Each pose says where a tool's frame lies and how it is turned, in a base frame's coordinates. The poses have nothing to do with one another.
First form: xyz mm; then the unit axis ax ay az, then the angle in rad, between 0 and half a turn.
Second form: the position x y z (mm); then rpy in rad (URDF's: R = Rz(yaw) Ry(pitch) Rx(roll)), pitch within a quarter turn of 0, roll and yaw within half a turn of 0. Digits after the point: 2 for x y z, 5 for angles.
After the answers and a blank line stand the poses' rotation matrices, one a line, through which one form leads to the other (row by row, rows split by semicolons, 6 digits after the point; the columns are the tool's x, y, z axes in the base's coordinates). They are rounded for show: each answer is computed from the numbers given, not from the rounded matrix.
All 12 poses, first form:
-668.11 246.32 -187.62 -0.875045 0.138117 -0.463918 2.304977
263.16 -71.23 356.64 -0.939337 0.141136 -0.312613 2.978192
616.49 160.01 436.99 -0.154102 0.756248 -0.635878 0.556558
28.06 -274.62 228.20 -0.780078 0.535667 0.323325 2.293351
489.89 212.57 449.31 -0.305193 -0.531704 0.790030 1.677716
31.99 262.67 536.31 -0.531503 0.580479 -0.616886 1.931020
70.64 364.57 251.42 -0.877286 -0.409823 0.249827 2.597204
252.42 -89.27 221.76 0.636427 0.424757 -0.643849 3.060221
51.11 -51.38 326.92 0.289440 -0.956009 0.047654 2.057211
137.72 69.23 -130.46 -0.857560 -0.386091 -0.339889 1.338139
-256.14 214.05 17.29 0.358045 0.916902 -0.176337 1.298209
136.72 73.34 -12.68 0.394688 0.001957 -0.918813 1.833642
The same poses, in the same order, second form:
-668.11 246.32 -187.62 -1.96029 -0.61308 -0.73134
263.16 -71.23 356.64 -2.84701 -0.59490 -0.38917
616.49 160.01 436.99 -0.16761 0.39490 -0.39302
28.06 -274.62 228.20 -2.59390 0.96286 -0.91204
489.89 212.57 449.31 -0.92084 -0.26491 1.57456
31.99 262.67 536.31 -1.40705 0.09994 -1.54106
70.64 364.57 251.42 -2.42497 0.19566 0.94752
252.42 -89.27 221.76 -1.90018 1.02112 1.93883
51.11 -51.38 326.92 2.75485 -1.04588 -2.32881
137.72 69.23 -130.46 -1.16004 -0.64345 -0.09511
-256.14 214.05 17.29 0.66019 1.19221 0.19076
136.72 73.34 -12.68 0.44049 0.47660 -1.64241

0.608730 0.142572 0.780462; -0.546235 -0.638122 0.542612; 0.575391 -0.756620 -0.310566
0.766275 -0.212528 0.606346; -0.314237 -0.947106 0.065152; 0.560427 -0.240460 -0.792528
0.852662 0.318325 0.414290; -0.353502 0.935392 0.008832; -0.384712 -0.153982 0.910102
0.349636 -0.936728 -0.017198; -0.451663 -0.184610 0.872880; -0.820826 -0.297423 -0.487632
-0.003633 -0.605929 -0.795510; 0.965108 0.206163 -0.161440; 0.261826 -0.768340 0.584038
0.029587 0.160016 0.986671; -0.994570 0.103244 0.013080; -0.099775 -0.981700 0.162202
0.572564 0.537708 -0.618903; 0.796476 -0.543813 0.264373; -0.194412 -0.644312 -0.739639
-0.187952 0.592093 -0.783645; 0.487426 -0.636451 -0.597784; -0.852696 -0.494324 -0.168979
-0.344522 -0.448184 -0.824885; -0.363930 0.873730 -0.322723; 0.865367 0.189015 -0.464127
0.796414 0.585489 -0.151417; -0.075974 0.345261 0.935427; 0.599960 -0.733483 0.319453
0.362907 0.409734 0.836909; 0.070082 0.883594 -0.462980; -0.929186 0.226671 0.291947
-0.063575 0.888229 -0.454981; -0.886283 -0.259825 -0.383398; -0.458760 0.378867 0.803741

